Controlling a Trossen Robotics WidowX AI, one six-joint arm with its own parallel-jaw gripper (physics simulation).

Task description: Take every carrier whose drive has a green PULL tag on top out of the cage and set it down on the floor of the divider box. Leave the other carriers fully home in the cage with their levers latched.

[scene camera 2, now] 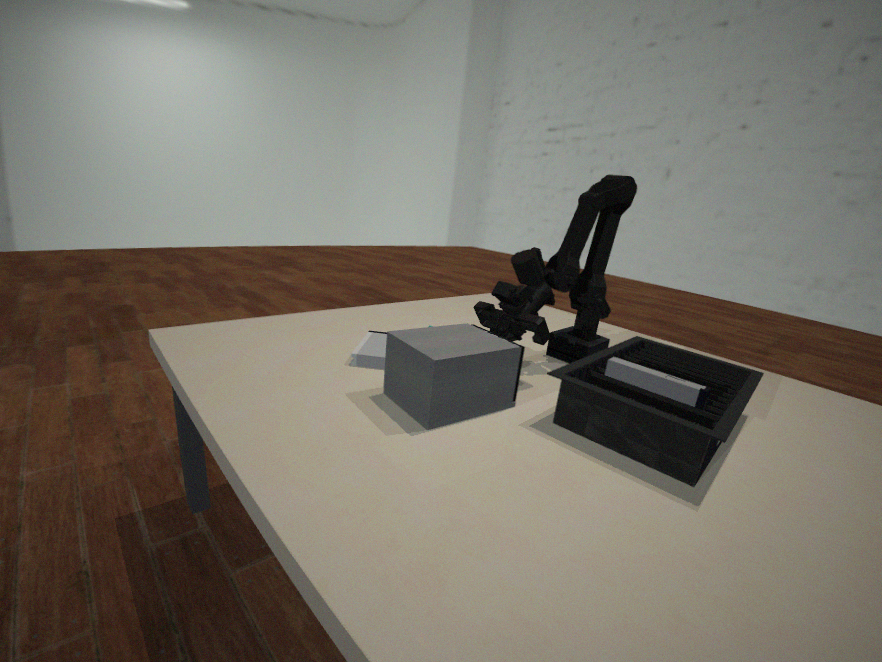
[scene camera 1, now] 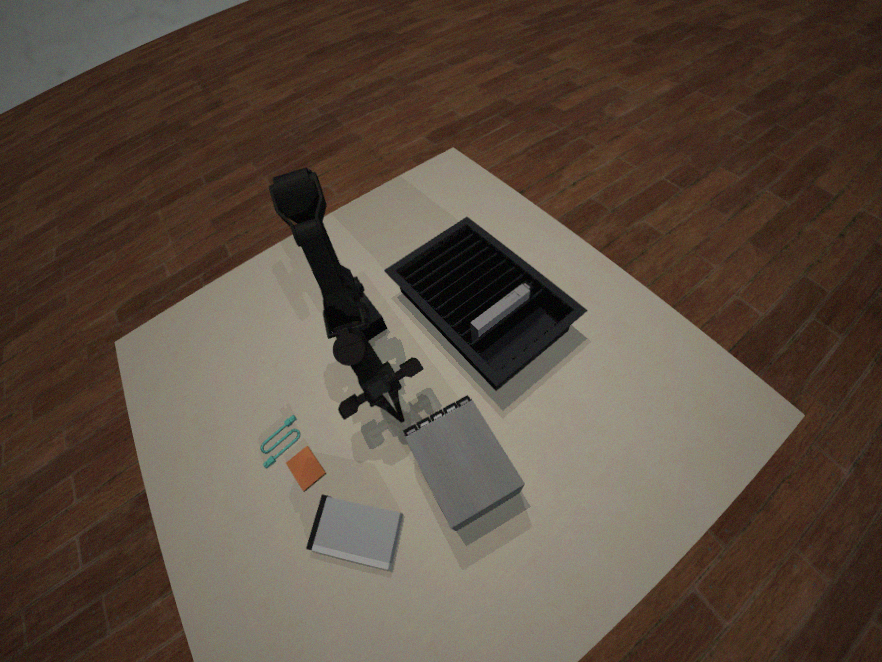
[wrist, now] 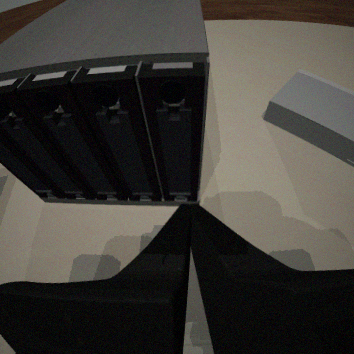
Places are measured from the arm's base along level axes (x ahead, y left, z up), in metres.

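Pixels of known places: gripper, fingertip midpoint: (scene camera 1: 403, 421) (wrist: 188, 211); arm's base, link origin: (scene camera 2: 584, 335).
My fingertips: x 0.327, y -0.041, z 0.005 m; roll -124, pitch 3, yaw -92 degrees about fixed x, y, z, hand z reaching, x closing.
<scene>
For each thing: its top centre in the pictures, then the offset to it from my fingertips. "spot": a spot on its surface instead.
- grey cage, top centre: (wrist: 101, 13) (scene camera 2: 456, 338) (scene camera 1: 460, 456) dx +0.138, dy +0.052, dz +0.053 m
- rightmost carrier, top centre: (wrist: 178, 15) dx +0.120, dy -0.005, dz +0.050 m
- black divider box, top centre: (scene camera 2: 668, 373) (scene camera 1: 479, 288) dx -0.160, dy +0.316, dz +0.026 m
- light-grey carrier, top centre: (scene camera 2: 658, 372) (scene camera 1: 503, 304) dx -0.080, dy +0.323, dz +0.046 m
- flat silver-grey block with a black edge, top centre: (scene camera 1: 352, 530) (scene camera 2: 384, 343) dx +0.117, dy -0.198, dz -0.039 m
- orange square, surface spot: (scene camera 1: 305, 468) spot: dx -0.058, dy -0.236, dz -0.061 m
- teal cable, surface spot: (scene camera 1: 268, 449) spot: dx -0.147, dy -0.294, dz -0.059 m
The grey cage (scene camera 1: 466, 466) (scene camera 2: 448, 377) (wrist: 125, 35) stands on the table. Several black-fronted carriers sit side by side in it, including the rightmost carrier (wrist: 173, 130) in the wrist view. White labels show on their fronts. Their levers look folded flat, but the latches are too dark to judge. No green PULL tag shows; the drive tops are hidden inside. The black divider box (scene camera 1: 496, 377) (scene camera 2: 626, 434) holds one light-grey carrier (scene camera 1: 500, 310) (scene camera 2: 655, 381), lying lengthwise along the dividers. My gripper (scene camera 1: 401, 420) (wrist: 188, 211) is shut and empty, in front of the cage's end carrier.
A flat silver-grey block with a black edge (scene camera 1: 359, 533) (scene camera 2: 368, 350) (wrist: 320, 110) lies beside the cage. An orange square (scene camera 1: 305, 468) and a teal cable (scene camera 1: 267, 448) lie near it. The divider box stands on the cage's other side, near the arm's base.
</scene>
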